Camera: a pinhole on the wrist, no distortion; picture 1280 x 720 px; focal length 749.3 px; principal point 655.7 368.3 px. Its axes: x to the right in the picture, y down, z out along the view. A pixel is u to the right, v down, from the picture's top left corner.
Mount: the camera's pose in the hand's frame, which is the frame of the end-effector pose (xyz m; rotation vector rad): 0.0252 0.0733 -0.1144 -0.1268 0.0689 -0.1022
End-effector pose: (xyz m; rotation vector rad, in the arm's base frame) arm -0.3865 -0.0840 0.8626 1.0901 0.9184 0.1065
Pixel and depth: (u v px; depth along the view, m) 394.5 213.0 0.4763
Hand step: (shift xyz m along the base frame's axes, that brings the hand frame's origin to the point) 0.2056 -0.3017 0.1633
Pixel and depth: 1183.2 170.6 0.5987
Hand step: 0.6079 -0.1299 -0.2518
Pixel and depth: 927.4 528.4 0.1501
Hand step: 0.1190 0.0856 0.0425
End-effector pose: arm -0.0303 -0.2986 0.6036 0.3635 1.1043 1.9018
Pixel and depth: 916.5 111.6 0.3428
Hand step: 0.0607 0.2585 0.0935
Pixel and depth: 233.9 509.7 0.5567
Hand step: 0.2539 -0.0042 0.5132
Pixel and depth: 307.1 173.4 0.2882
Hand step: 0.1429 0.0184 0.1613
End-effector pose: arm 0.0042 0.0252 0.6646 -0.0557 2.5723 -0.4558
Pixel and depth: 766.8 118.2 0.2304
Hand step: 0.0028 -0.0255 -0.1390
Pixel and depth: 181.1 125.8 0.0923
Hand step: 0.0200 0.0663 0.0064
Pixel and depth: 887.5 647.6 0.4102
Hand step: -0.0242 0.1394 -0.3955
